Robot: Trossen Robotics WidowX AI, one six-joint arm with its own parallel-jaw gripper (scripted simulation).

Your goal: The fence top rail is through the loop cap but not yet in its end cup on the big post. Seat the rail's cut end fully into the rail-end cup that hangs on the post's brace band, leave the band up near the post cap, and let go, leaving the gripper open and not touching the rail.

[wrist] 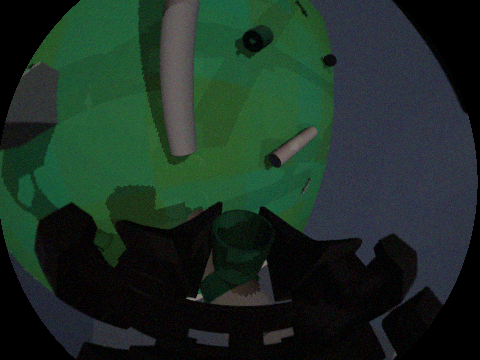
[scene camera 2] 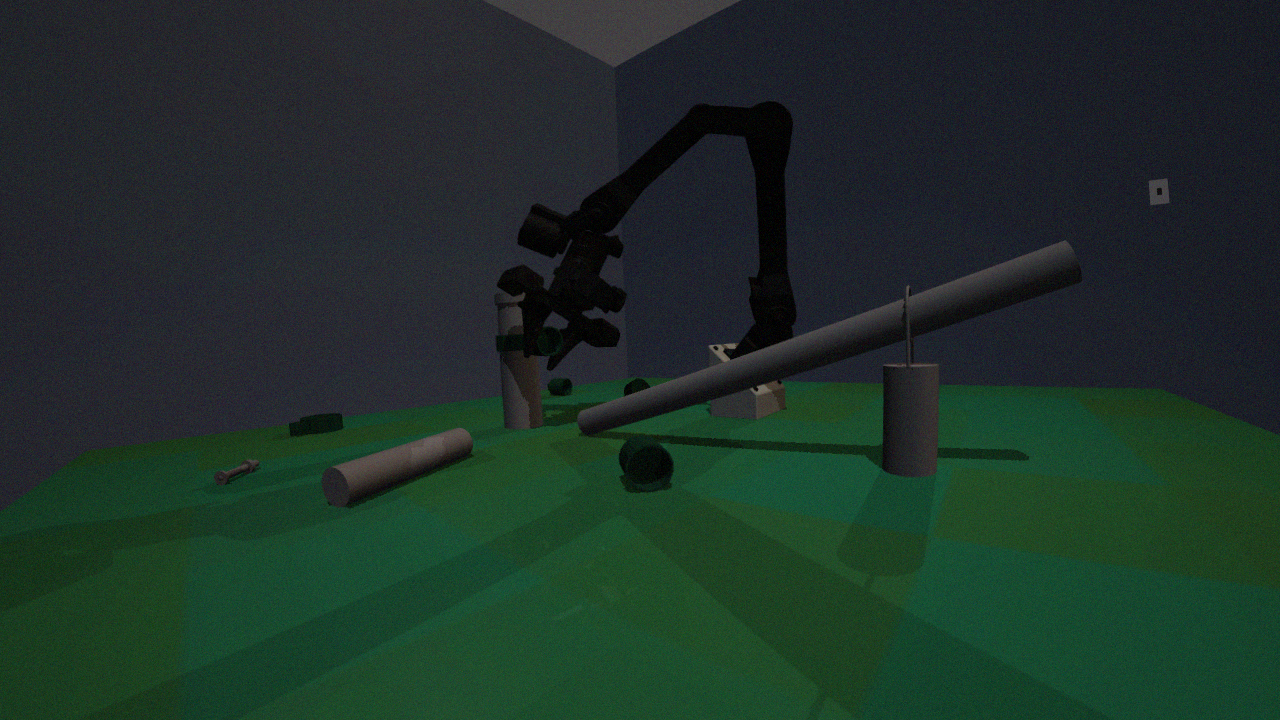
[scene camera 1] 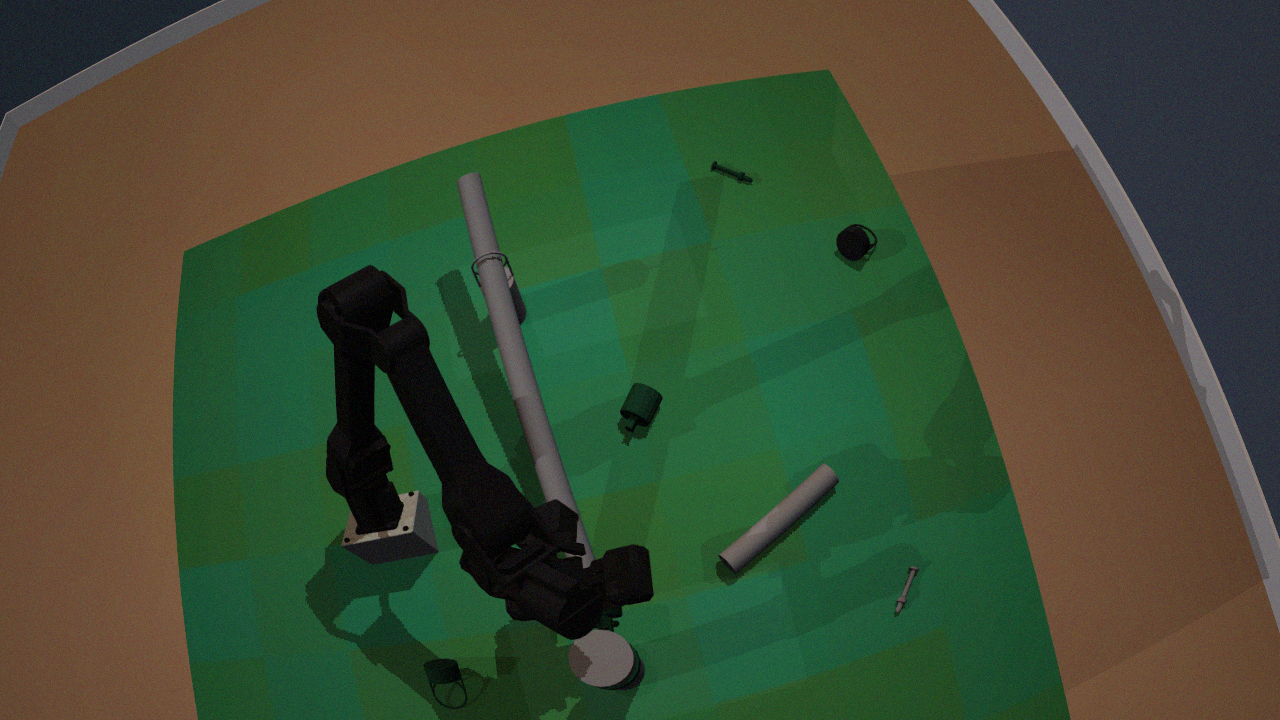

The gripper shows in the wrist view, in scene camera 2 (pixel 537 363) and in scene camera 1. A short pipe shows in the wrist view (pixel 281 155), in scene camera 2 and in scene camera 1. One and the same spot on the short pipe: (scene camera 1: pixel 783 516) is (scene camera 2: pixel 401 445). One and the same spot on the gripper: (scene camera 1: pixel 601 590) is (wrist: pixel 296 298).
